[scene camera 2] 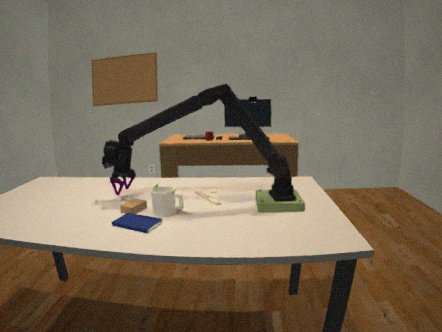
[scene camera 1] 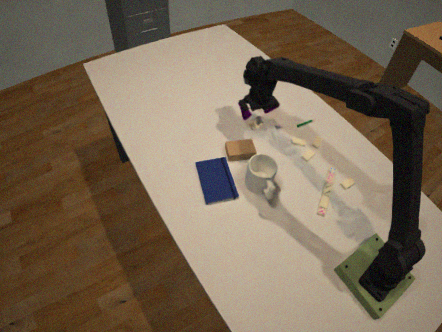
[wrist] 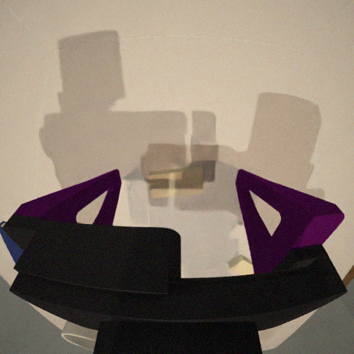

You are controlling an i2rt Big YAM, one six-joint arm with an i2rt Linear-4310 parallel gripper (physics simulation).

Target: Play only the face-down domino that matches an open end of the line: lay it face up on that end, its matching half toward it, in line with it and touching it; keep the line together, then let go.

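Pixels of known places: gripper, fingertip midpoint: (scene camera 2: 122, 191) (scene camera 1: 254, 115); arm's base at its link origin: (scene camera 2: 282, 196) (scene camera 1: 379, 277).
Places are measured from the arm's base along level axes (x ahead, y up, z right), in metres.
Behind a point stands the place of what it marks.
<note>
A pale face-down domino (scene camera 1: 256, 123) {z 0.152, x 0.665, y -0.025 m} (wrist: 185, 192) lies at the far end of the group, blurred and partly in shadow. My gripper (scene camera 1: 258, 114) {z 0.157, x 0.684, y -0.002 m} (scene camera 2: 123, 190) {z 0.157, x 0.684, y -0.002 m} (wrist: 178, 175) is open and empty above it, one finger to each side in the wrist view. The face-up line (scene camera 1: 324, 202) (scene camera 2: 207, 197) runs nearer the base, with pink pips at both its ends; I cannot count them. Other face-down dominoes are one (scene camera 1: 298, 141) {z 0.216, x 0.503, y -0.025 m}, one (scene camera 1: 317, 142) {z 0.274, x 0.454, y -0.025 m}, one (scene camera 1: 308, 155) {z 0.194, x 0.436, y -0.026 m} between the line and the gripper, and one (scene camera 1: 347, 183) {z 0.212, x 0.265, y -0.025 m} beside the line.
A brown block (scene camera 1: 241, 149) {z 0.002, x 0.591, y -0.003 m} (scene camera 2: 133, 206) {z -0.034, x 0.590, y -0.003 m}, a grey-white mug (scene camera 1: 263, 169) {z 0.007, x 0.487, y -0.010 m} (scene camera 2: 164, 201) {z -0.073, x 0.460, y 0.029 m} and a blue notebook (scene camera 1: 216, 181) {z -0.139, x 0.551, y -0.021 m} (scene camera 2: 137, 222) {z -0.149, x 0.554, y -0.021 m} stand or lie on one side of the dominoes. A green pencil (scene camera 1: 304, 123) {z 0.317, x 0.553, y -0.029 m} lies on the other side, right of the gripper in scene camera 1.
</note>
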